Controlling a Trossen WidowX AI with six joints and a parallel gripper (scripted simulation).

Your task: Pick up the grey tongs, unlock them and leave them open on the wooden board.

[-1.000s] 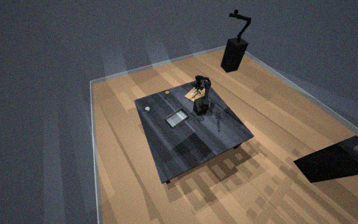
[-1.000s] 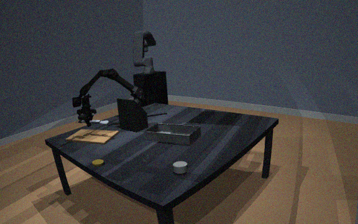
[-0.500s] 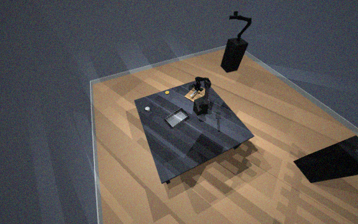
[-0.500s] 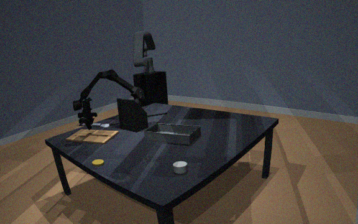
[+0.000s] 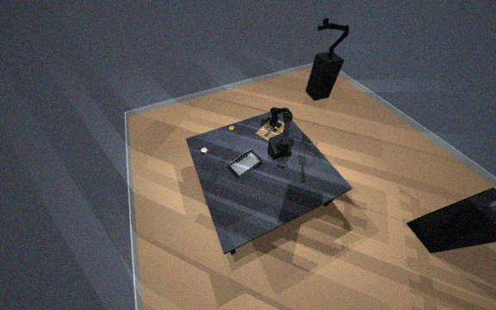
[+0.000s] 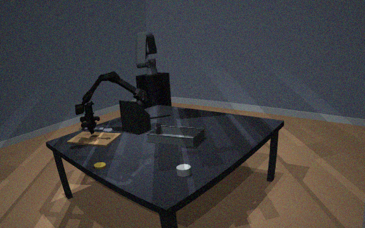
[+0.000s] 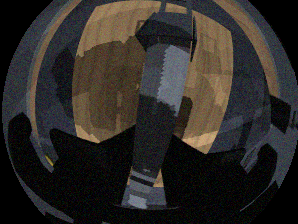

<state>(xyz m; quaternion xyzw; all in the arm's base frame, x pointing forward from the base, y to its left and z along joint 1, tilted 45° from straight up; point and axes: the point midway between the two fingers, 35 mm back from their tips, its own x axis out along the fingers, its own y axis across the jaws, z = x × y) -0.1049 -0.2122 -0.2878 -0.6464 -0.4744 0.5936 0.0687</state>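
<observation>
Right now my gripper tip is 30 mm above the wooden board. Round my gripper tip: roasting tin: 460 mm ahead, 370 mm to the left, 10 mm below; white puck: 830 mm ahead, 70 mm to the left, 20 mm below; yellow disc: 460 mm ahead, 180 mm to the right, 30 mm below.
</observation>
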